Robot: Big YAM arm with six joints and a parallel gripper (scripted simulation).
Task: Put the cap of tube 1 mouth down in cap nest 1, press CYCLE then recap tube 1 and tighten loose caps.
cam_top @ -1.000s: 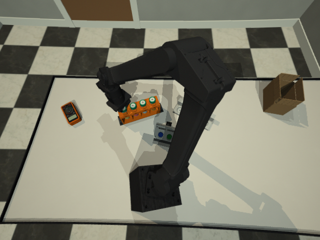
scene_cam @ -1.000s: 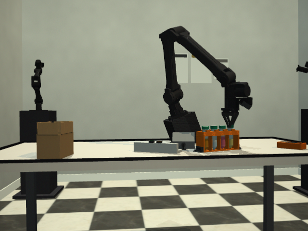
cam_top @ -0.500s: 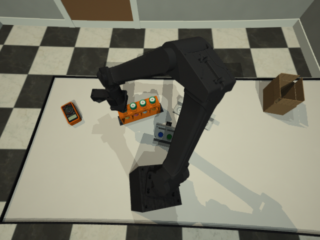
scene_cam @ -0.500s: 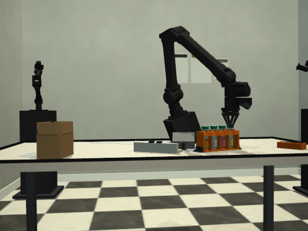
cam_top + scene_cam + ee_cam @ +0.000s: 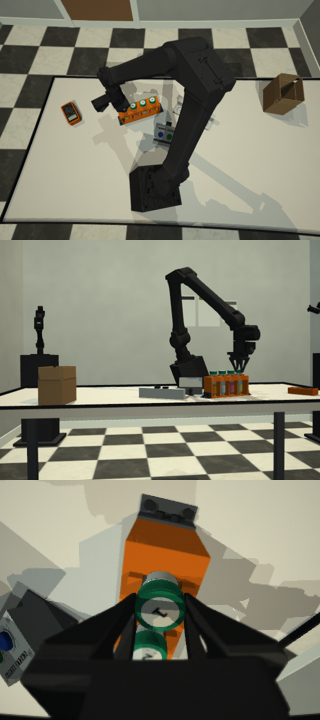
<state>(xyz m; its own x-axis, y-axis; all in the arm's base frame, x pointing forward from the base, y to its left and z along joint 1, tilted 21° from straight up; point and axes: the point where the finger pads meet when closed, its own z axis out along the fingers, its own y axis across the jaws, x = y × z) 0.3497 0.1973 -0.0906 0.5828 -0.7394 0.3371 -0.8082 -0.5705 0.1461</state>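
My gripper is now right at the cap. From my hand the other things lie so: key housing: 22 cm to the right, 9 cm behind, 7 cm below; then green key: 24 cm to the right, 12 cm behind, 5 cm below; then blue key: 20 cm to the right, 11 cm behind, 5 cm below.
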